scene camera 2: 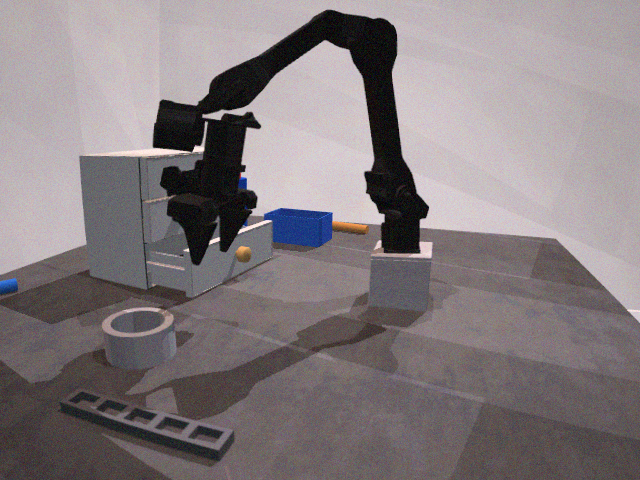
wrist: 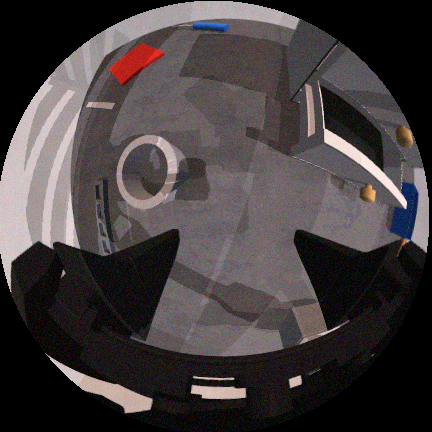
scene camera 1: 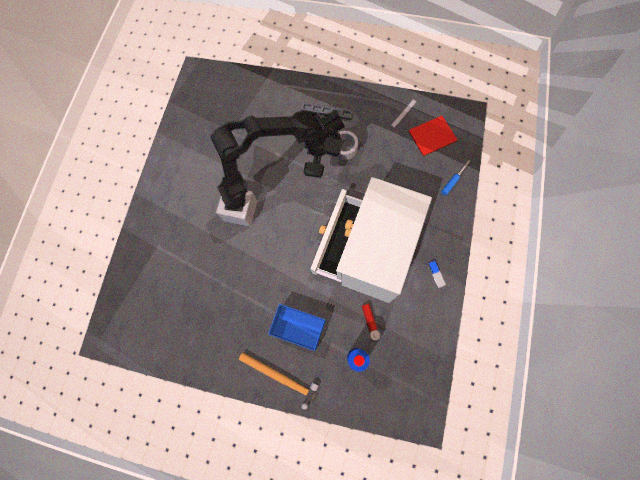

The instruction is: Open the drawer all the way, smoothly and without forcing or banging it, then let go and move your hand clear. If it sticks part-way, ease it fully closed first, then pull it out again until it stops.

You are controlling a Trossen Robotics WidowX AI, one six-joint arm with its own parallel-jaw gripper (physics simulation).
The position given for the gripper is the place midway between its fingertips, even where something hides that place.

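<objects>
The gripper appears in scene camera 1 [322, 160], in scene camera 2 [210, 257] and in the wrist view [239, 235]. A blue bin can be seen in scene camera 1 [289, 324], and it is visible in the wrist view and in scene camera 2 too. On the blue bin, [wrist: 402, 222] and [scene camera 2: 304, 228] are the same spot. A red block is visible in scene camera 1 and in the wrist view; the red block is out of frame in scene camera 2. On the red block, [scene camera 1: 435, 134] and [wrist: 131, 58] are the same spot.
</objects>
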